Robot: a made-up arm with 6 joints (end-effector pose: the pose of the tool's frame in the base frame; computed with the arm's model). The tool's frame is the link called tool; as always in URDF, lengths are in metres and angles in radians.
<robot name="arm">
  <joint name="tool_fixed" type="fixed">
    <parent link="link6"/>
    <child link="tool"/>
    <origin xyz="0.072 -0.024 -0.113" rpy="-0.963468 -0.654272 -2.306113"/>
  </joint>
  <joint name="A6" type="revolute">
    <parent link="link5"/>
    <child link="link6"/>
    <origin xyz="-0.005 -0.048 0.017"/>
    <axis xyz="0 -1 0"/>
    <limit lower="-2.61" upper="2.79"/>
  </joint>
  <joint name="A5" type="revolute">
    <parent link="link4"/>
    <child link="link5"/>
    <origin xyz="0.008 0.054 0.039"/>
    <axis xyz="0 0 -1"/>
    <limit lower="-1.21" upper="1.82"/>
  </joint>
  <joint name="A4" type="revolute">
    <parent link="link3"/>
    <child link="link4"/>
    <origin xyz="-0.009 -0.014 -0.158"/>
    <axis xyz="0 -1 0"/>
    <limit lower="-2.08" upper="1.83"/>
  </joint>
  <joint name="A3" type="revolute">
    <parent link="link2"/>
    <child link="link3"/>
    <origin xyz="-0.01 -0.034 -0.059"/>
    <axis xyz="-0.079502 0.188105 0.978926"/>
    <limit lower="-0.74" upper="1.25"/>
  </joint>
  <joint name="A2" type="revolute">
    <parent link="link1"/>
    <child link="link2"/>
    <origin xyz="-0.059 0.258 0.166"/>
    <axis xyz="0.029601 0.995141 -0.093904"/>
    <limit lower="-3" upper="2.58"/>
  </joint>
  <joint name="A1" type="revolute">
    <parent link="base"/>
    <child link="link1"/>
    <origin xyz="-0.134 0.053 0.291"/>
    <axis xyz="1 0 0"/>
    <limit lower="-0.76" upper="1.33"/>
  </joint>
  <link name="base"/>
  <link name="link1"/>
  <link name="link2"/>
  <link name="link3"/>
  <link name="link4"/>
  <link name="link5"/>
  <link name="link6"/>
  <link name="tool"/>
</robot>
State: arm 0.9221 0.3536 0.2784 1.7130 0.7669 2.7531
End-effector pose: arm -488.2 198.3 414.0 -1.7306 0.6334 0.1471
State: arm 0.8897 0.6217 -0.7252 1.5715 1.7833 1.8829
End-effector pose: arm -466.3 280.4 536.8 -0.5216 0.6274 0.8250
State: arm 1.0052 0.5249 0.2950 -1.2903 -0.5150 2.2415
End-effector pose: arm -177.8 308.4 446.6 -1.9838 0.6868 -2.6186
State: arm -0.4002 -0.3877 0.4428 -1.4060 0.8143 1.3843
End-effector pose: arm 2.8 205.9 208.1 0.8565 -0.6683 2.9583
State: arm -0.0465 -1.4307 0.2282 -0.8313 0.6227 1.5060
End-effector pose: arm 10.0 255.0 548.6 0.7731 0.8720 -2.3458
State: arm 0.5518 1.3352 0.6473 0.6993 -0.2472 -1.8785
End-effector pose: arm -472.7 63.7 515.7 -2.3299 0.4729 0.1841
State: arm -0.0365 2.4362 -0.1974 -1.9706 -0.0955 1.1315
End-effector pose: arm -440.7 347.5 733.6 1.8047 0.3782 -1.0541
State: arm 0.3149 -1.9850 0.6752 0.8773 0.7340 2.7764
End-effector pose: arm -6.4 120.7 395.1 -2.3291 -1.0147 -0.8233
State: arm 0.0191 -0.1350 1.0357 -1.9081 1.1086 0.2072
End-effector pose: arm -153.8 184.4 284.9 1.8739 -0.5114 1.4479
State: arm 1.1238 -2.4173 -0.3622 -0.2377 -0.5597 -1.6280
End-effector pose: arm 22.0 -120.0 586.9 -1.0888 0.2291 -2.5737
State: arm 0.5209 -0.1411 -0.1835 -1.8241 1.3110 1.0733
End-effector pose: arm -125.5 167.0 320.1 1.0866 -1.4561 1.7357
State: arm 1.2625 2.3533 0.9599 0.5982 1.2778 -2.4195
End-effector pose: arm -157.3 -314.7 630.0 -0.6314 0.8174 -3.0397
